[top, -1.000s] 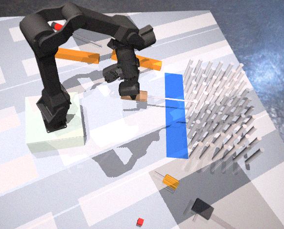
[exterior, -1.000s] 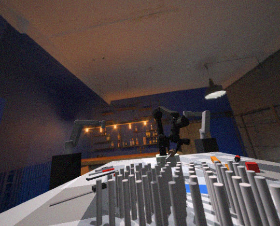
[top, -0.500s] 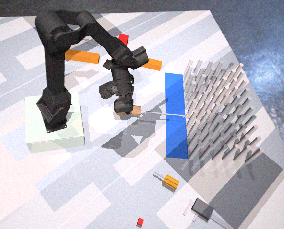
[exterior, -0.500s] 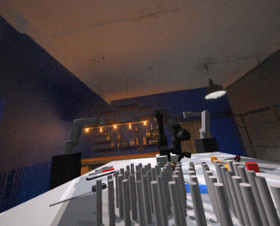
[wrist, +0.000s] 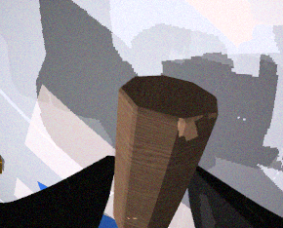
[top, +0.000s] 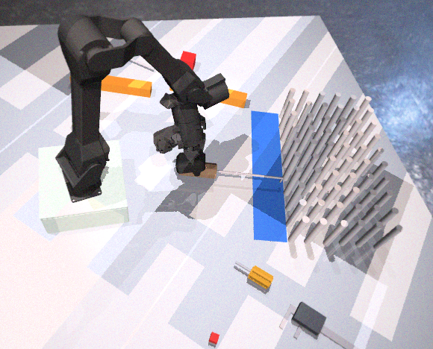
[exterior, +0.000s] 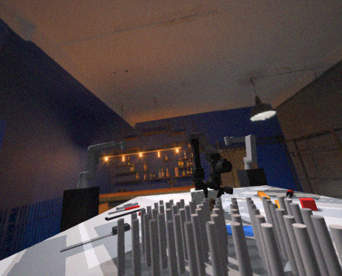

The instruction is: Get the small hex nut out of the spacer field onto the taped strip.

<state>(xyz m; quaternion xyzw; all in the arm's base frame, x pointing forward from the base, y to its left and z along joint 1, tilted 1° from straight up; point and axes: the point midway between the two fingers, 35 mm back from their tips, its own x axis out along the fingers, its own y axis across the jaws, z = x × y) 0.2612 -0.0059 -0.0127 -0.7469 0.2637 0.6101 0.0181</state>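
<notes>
Right now my gripper tip is 190 mm short of the blue taped strip, 40 mm to the left of it and 30 mm above it. Also, from my gripper tip: yellow-handled tool 20 mm ahead, 280 mm to the right, 20 mm below; wooden-handled tool 100 mm ahead, 50 mm to the right; hex nut 310 mm ahead, 160 mm to the right, 30 mm below.
</notes>
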